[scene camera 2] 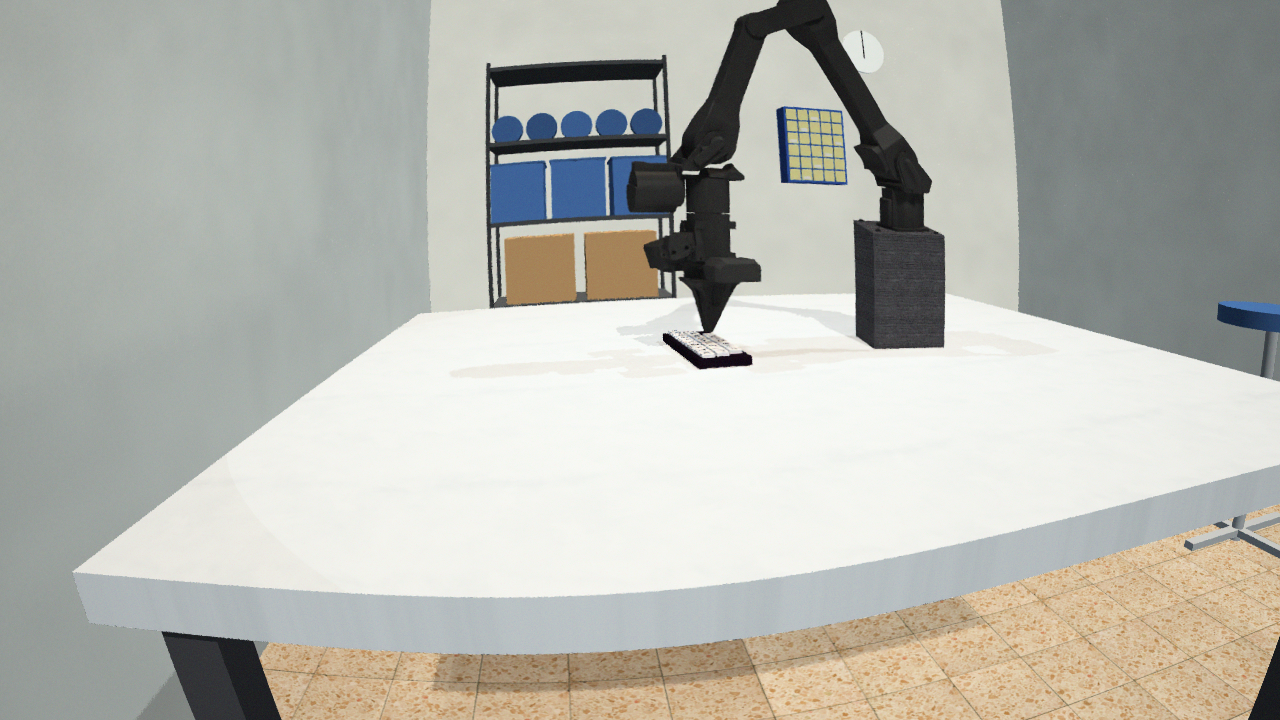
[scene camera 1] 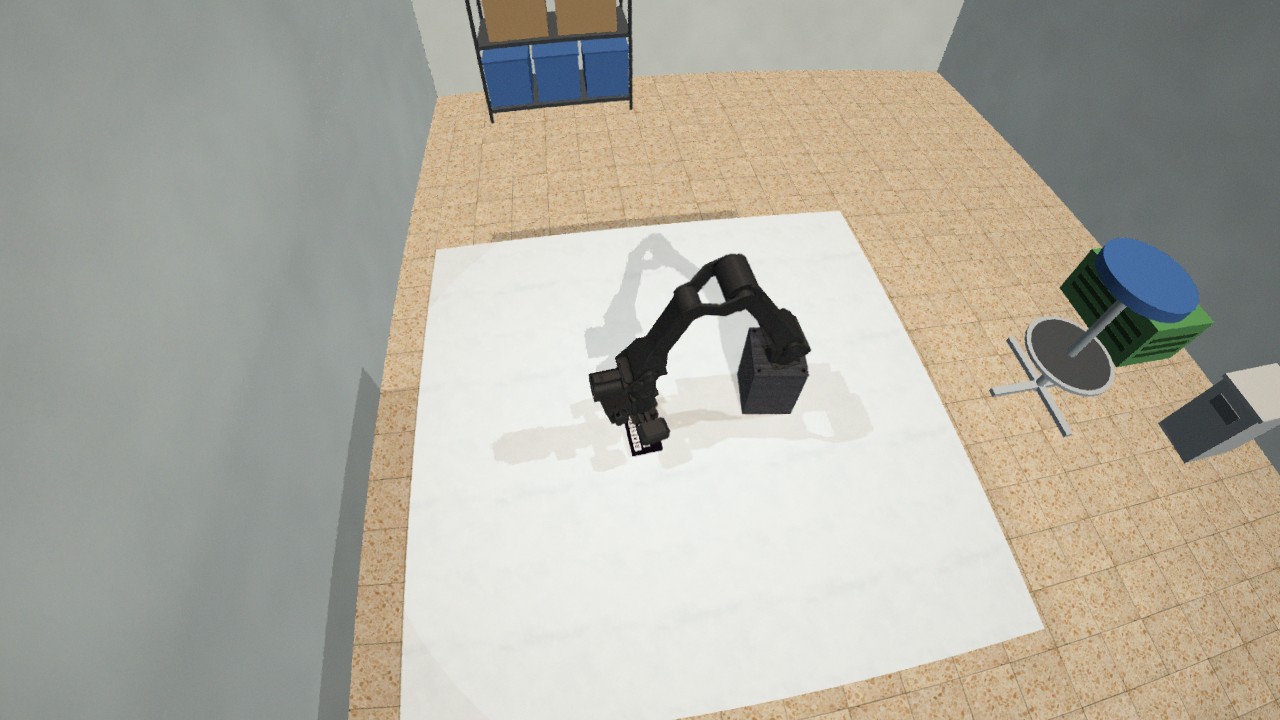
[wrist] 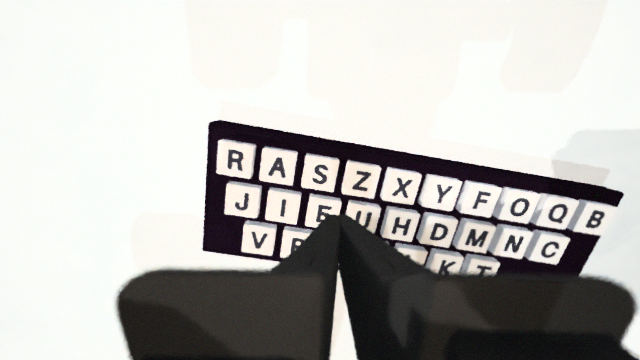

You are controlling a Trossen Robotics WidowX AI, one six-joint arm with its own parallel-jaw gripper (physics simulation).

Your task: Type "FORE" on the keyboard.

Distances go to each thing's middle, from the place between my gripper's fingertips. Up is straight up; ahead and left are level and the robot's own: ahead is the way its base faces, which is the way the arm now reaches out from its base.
Labels:
I see the key (wrist: 278, 165) 30 mm to the left of my hand, 20 mm below it and 20 mm ahead of it.

